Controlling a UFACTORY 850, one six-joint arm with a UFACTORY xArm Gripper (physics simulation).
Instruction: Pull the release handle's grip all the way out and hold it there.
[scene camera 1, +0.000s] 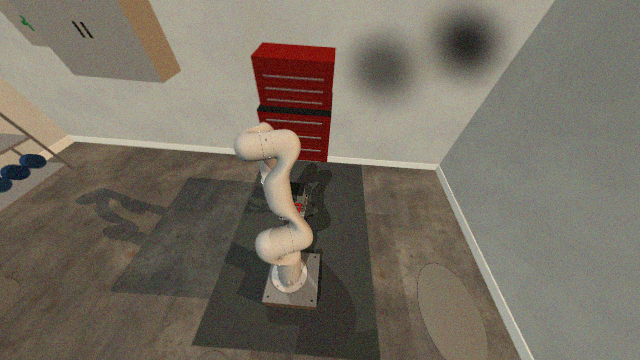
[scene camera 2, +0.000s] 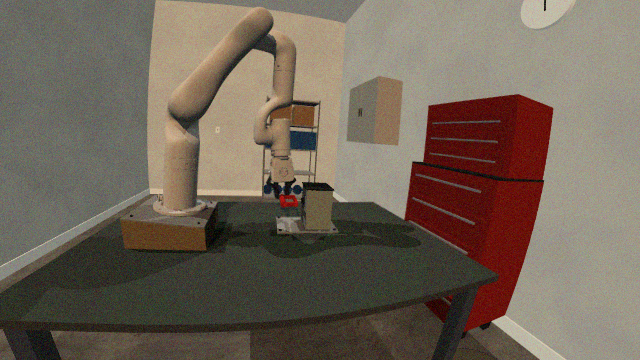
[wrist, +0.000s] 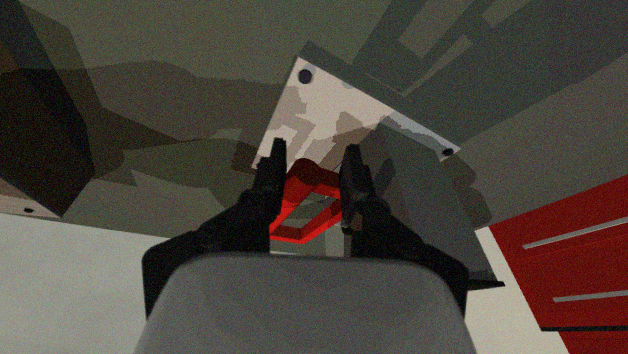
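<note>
The release handle's red grip (scene camera 1: 298, 207) (scene camera 2: 289, 205) (wrist: 299, 186) is an open frame. In scene camera 2 it stands out on the left of the beige housing (scene camera 2: 318, 207), close to its face and above the light base plate (scene camera 2: 286, 226) (wrist: 330, 100). My gripper (scene camera 2: 282, 194) (wrist: 314, 157) points down at the grip, partly closed, with one black finger against each side of it. It looks shut on the red grip. The fingers cover the grip's outer edges and most of its link to the housing. In scene camera 1 the arm hides the gripper.
The housing, with its dark top, stands right beside the gripper on the dark table (scene camera 2: 240, 280). The arm's base block (scene camera 2: 165, 234) is at the left. A red tool cabinet (scene camera 1: 295, 65) (scene camera 2: 465, 145) (wrist: 575, 260) stands beyond the table.
</note>
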